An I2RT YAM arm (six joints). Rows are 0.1 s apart.
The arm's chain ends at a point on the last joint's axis. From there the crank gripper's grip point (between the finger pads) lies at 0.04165 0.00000 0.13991 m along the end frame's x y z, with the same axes.
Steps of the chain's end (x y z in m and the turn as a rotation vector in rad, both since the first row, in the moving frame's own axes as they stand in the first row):
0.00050 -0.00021 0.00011 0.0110 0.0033 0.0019
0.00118 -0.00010 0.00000 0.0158 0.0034 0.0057
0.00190 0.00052 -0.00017 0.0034 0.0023 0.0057
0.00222 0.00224 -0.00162 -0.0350 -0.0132 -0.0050
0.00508 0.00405 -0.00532 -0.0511 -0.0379 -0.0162
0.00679 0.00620 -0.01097 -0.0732 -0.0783 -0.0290
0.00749 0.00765 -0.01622 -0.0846 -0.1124 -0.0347
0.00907 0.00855 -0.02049 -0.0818 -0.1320 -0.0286
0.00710 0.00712 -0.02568 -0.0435 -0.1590 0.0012
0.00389 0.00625 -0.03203 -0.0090 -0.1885 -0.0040
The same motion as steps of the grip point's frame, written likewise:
0.00096 -0.00167 -0.00004 0.0110 0.0033 0.0019
0.00166 -0.00207 -0.00016 0.0158 0.0034 0.0057
0.00222 0.00028 -0.00027 0.0034 0.0023 0.0057
0.00038 0.00694 -0.00116 -0.0350 -0.0132 -0.0050
-0.00020 0.01060 -0.00401 -0.0511 -0.0379 -0.0162
-0.00414 0.01549 -0.00847 -0.0732 -0.0783 -0.0290
-0.00826 0.01847 -0.01288 -0.0846 -0.1124 -0.0347
-0.00954 0.01925 -0.01665 -0.0818 -0.1320 -0.0286
-0.01557 0.01336 -0.02099 -0.0435 -0.1590 0.0012
-0.02306 0.00742 -0.02671 -0.0090 -0.1885 -0.0040

